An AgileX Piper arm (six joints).
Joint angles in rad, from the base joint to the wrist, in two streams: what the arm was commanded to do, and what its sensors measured. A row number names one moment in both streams.
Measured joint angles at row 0:
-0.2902, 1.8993, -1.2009, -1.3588, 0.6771, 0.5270
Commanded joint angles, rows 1 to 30:
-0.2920, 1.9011, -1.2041, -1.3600, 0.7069, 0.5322
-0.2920, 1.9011, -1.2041, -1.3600, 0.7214, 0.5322
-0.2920, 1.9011, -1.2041, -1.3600, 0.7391, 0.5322
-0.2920, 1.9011, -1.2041, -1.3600, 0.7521, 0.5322
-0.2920, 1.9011, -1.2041, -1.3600, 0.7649, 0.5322
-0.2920, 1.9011, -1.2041, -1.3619, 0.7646, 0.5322
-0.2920, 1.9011, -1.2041, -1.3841, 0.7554, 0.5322
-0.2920, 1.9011, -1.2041, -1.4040, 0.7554, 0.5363
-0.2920, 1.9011, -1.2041, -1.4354, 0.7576, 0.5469
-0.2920, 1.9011, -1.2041, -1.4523, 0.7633, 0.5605
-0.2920, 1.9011, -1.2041, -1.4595, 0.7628, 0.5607
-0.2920, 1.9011, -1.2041, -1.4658, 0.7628, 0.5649
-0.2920, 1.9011, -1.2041, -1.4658, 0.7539, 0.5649
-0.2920, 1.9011, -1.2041, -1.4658, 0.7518, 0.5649
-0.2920, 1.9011, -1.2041, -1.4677, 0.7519, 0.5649
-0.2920, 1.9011, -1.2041, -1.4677, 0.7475, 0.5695
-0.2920, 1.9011, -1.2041, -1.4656, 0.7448, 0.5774
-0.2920, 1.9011, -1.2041, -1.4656, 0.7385, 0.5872
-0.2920, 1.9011, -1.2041, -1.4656, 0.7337, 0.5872
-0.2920, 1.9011, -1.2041, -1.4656, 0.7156, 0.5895
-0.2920, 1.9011, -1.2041, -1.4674, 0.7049, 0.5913
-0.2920, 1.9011, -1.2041, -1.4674, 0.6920, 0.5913
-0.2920, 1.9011, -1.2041, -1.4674, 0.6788, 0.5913
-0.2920, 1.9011, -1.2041, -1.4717, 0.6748, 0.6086
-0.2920, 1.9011, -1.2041, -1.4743, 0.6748, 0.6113
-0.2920, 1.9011, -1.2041, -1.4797, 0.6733, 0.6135
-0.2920, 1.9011, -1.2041, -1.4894, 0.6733, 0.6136
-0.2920, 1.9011, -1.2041, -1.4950, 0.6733, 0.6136
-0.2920, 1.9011, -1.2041, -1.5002, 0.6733, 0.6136
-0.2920, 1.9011, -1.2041, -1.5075, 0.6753, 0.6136
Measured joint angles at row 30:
-0.2902, 1.8993, -1.2009, -1.4694, 0.6824, 0.6023
